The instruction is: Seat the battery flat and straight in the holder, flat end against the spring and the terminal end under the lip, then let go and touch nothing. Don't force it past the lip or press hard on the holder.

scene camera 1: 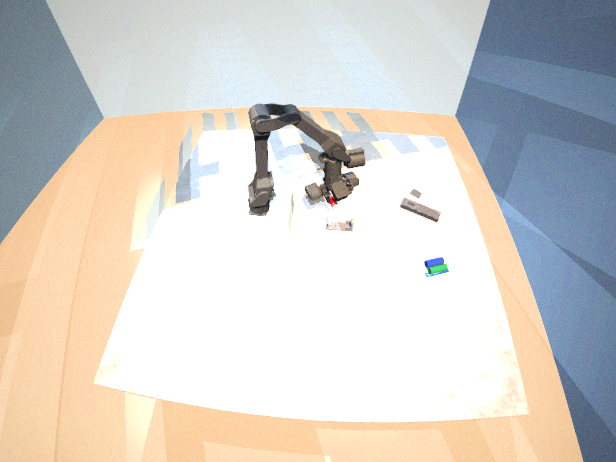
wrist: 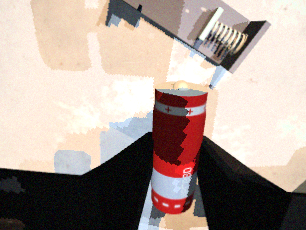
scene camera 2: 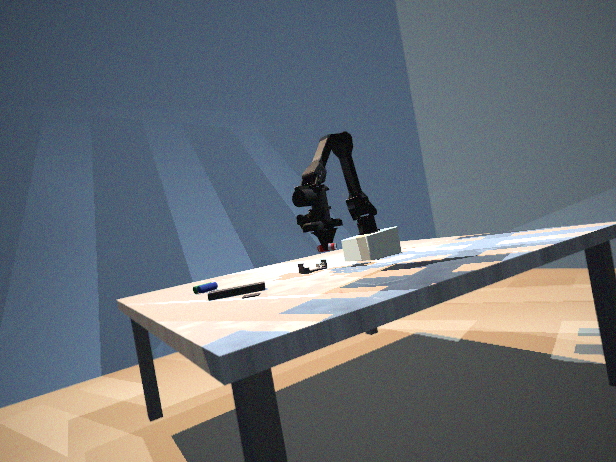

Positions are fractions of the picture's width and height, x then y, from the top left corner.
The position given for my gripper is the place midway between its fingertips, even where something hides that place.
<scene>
My gripper (scene camera 2: 0.53,0.54) holds a white battery.
My gripper also shows in scene camera 1 (scene camera 1: 0.54,0.44) and in the wrist view (wrist: 0.57,0.62).
</scene>
